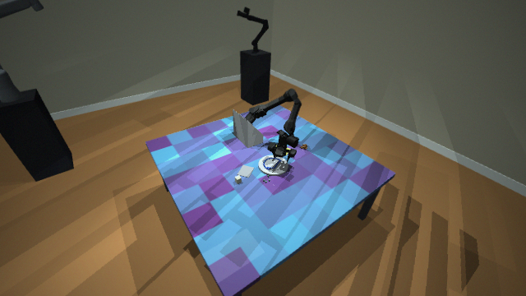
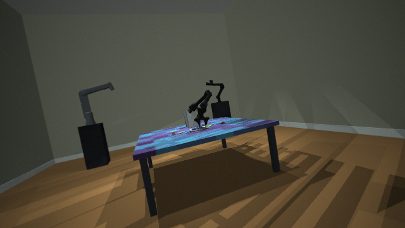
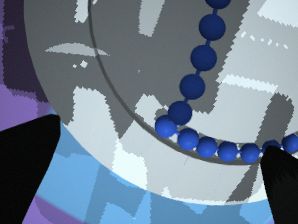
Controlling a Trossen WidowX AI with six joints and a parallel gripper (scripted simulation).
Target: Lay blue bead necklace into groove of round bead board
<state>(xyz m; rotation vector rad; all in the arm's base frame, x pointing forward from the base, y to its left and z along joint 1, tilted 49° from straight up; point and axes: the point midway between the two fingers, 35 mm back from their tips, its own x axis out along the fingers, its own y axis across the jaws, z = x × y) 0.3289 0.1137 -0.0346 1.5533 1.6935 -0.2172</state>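
Right now the round white bead board is 70 mm to the right of my gripper tip and 10 mm below it. The rest, counted from my gripper tip: cream cube 20 mm behind, 340 mm to the right; yellow patch 100 mm behind, 100 mm to the left, 20 mm below; flat grey square 70 mm behind, 250 mm to the right, 20 mm below.
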